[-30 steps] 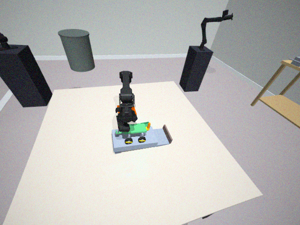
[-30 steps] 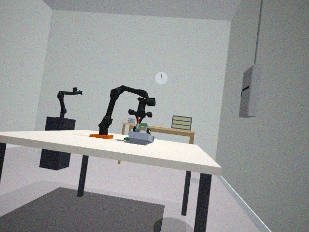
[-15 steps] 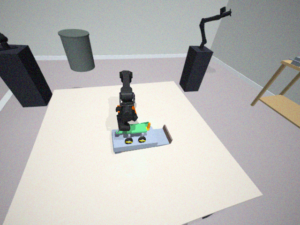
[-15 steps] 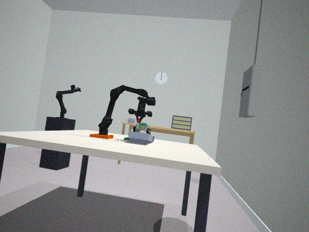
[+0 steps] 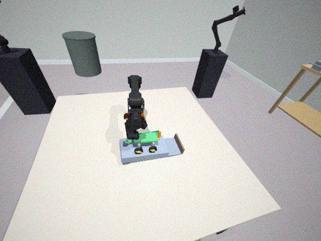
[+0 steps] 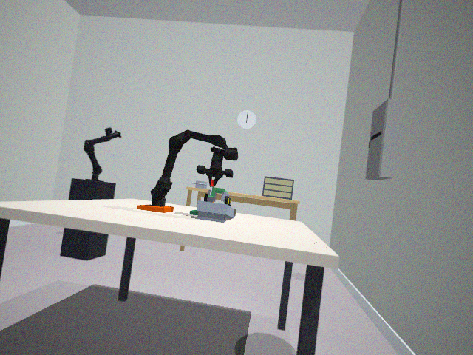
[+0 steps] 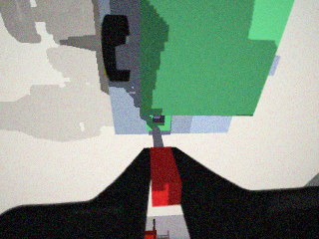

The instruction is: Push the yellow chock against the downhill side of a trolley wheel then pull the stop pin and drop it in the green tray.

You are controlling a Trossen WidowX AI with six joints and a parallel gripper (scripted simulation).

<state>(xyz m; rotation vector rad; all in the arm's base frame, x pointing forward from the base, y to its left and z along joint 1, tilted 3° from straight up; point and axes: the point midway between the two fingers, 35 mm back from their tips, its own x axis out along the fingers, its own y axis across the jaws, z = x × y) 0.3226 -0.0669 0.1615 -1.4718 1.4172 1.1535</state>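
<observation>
Now: gripper tip right at the stop pin. Also, from my gripper tip: green-bodied trolley (20 mm ahead, 100 mm to the left, 50 mm below); then grey ramp (20 mm ahead, 100 mm to the left, 120 mm below); then yellow chock (40 mm behind, 190 mm to the left, 80 mm below).
</observation>
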